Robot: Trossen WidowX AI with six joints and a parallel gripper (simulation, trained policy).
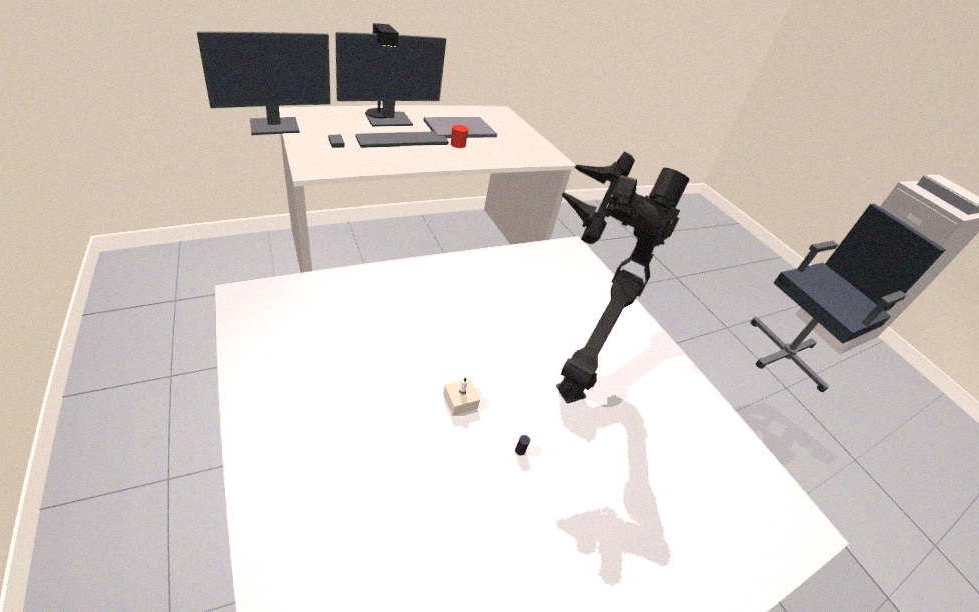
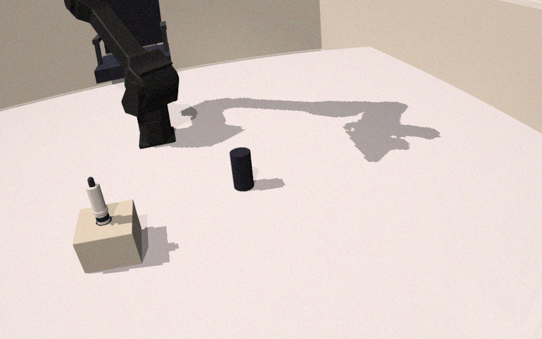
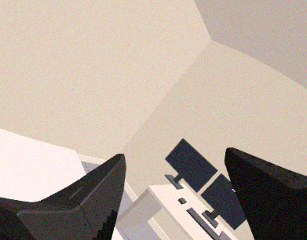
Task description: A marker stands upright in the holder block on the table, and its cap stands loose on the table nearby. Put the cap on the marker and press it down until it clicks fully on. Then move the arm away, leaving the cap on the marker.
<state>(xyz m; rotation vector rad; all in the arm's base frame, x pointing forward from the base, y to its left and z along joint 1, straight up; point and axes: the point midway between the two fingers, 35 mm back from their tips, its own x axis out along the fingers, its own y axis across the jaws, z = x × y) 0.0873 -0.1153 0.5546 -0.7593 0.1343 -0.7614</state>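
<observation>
Right now the black cap is 530 mm below my gripper tip, 250 mm to the left of it and 100 mm ahead of it. Also, from my gripper tip: beige holder block 540 mm below, 190 mm ahead, 80 mm to the left.
</observation>
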